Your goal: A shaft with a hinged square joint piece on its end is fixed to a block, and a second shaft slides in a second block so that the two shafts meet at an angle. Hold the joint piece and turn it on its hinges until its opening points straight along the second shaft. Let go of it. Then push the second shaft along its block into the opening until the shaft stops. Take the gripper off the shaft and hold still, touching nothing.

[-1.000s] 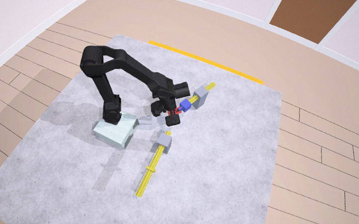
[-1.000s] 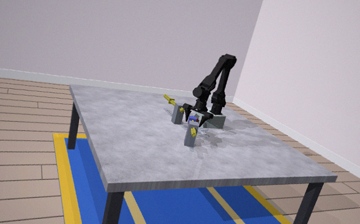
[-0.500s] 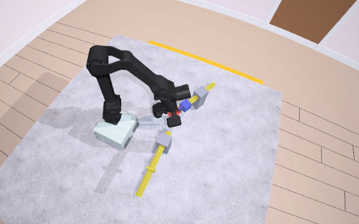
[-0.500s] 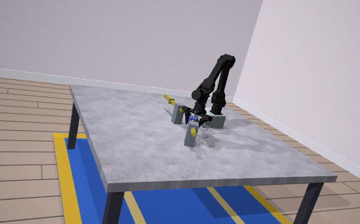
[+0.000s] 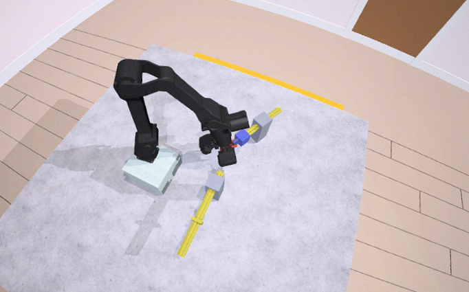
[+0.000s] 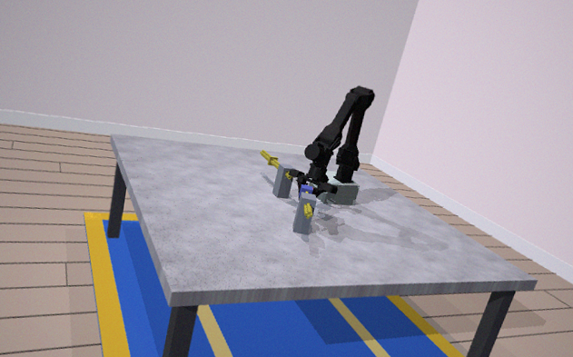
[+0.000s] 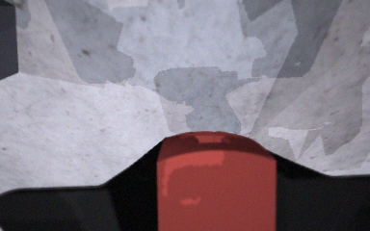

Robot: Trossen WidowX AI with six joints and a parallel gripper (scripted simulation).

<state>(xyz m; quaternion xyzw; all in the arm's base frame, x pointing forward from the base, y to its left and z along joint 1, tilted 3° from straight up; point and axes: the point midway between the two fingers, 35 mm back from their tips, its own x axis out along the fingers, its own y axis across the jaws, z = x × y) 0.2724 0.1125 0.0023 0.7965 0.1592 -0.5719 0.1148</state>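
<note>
My gripper tip is 40 mm below the red joint piece and 10 mm past it.
</note>
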